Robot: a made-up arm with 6 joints.
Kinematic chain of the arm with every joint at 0, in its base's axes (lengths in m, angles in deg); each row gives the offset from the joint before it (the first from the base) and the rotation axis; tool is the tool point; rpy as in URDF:
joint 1: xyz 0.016 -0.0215 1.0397 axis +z
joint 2: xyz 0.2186 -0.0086 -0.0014 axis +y
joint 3: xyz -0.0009 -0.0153 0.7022 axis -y
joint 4: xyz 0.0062 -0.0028 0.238 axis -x
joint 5: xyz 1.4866 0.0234 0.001 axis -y
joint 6: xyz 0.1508 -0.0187 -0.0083 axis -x
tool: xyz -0.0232 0.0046 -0.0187 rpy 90 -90 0
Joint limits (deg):
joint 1: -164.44..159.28
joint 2: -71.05..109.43
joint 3: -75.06..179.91
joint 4: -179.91..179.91
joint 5: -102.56..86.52
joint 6: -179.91..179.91
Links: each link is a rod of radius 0.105 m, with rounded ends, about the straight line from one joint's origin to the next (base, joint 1, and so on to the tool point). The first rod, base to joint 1, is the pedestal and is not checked.
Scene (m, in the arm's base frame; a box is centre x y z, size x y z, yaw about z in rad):
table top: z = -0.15
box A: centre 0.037 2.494 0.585 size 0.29 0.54 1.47 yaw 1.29
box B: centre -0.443 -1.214 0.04 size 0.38 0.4 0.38 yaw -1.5
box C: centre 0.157 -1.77 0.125 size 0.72 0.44 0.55 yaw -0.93
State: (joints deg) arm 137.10 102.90 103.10 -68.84 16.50 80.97
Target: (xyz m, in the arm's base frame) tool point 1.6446 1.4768 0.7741
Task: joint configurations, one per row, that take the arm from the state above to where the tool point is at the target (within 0.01 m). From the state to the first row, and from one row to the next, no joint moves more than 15 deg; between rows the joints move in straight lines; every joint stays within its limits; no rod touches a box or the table.
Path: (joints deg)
1: 128.45 90.39 92.84 -54.55 3.33 71.79
2: 119.80 77.88 82.58 -40.26 -9.83 62.61
3: 111.15 65.37 72.32 -25.97 -23.00 53.43
4: 102.50 52.87 62.06 -11.68 -36.17 44.25
5: 93.86 40.36 51.80 2.61 -49.33 35.07
6: 85.21 27.85 41.54 16.90 -62.50 25.89
7: 79.41 30.92 37.69 4.01 -49.54 34.15
8: 73.61 33.99 33.84 -8.88 -36.58 42.41
9: 67.80 37.06 29.99 -21.77 -23.62 50.66
10: 62.00 40.12 26.14 -34.66 -10.66 58.92
11: 56.20 43.19 22.29 -47.56 2.30 67.18
12: 50.40 46.26 18.44 -60.45 15.26 75.43
13: 44.60 49.33 14.59 -73.34 28.22 83.69

